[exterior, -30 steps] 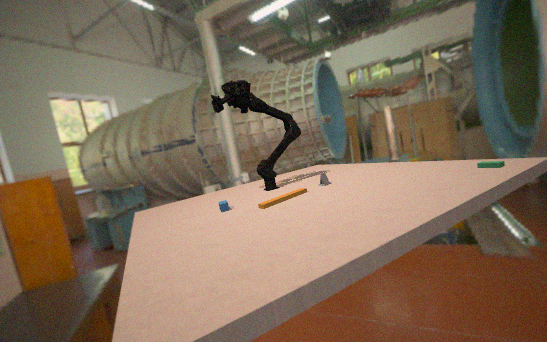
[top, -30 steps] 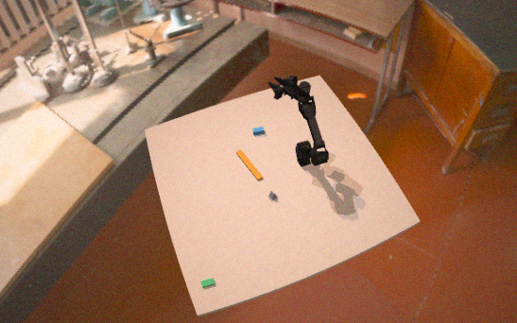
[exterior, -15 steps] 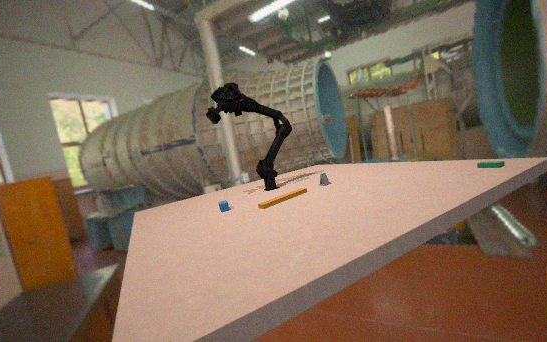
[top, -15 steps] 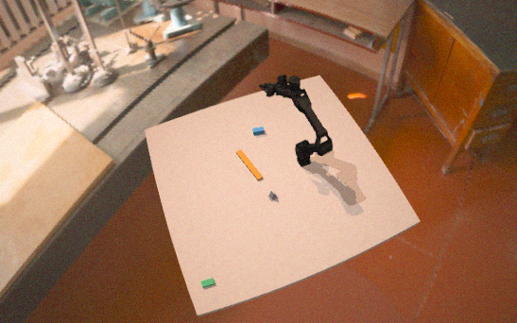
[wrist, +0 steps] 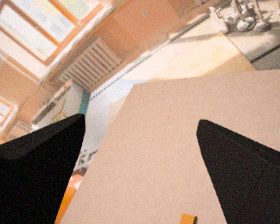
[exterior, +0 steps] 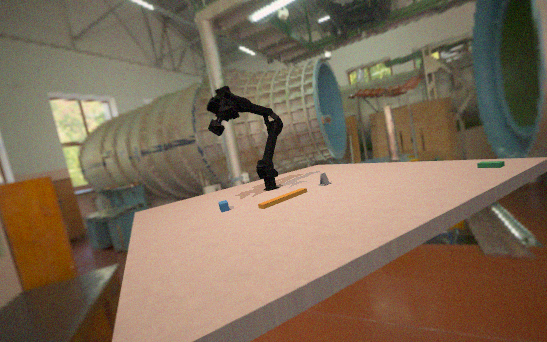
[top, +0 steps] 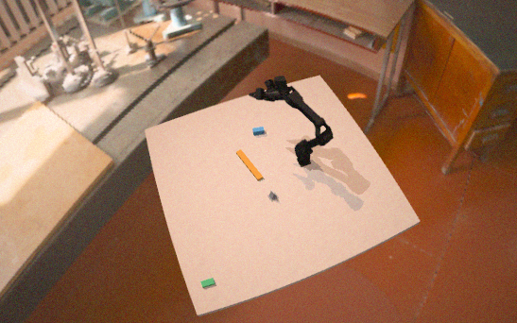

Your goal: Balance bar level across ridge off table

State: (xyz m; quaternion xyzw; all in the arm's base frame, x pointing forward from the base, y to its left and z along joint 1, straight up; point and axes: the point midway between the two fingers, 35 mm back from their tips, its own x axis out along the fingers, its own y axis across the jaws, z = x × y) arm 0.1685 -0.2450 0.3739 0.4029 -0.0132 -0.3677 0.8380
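Now: the orange bar 100 mm ahead of my gripper tip, 170 mm to the left of it and 360 mm below it. Round my gripper tip: green block: 550 mm ahead, 770 mm to the left, 360 mm below; then blue block: 30 mm behind, 40 mm to the right, 350 mm below.
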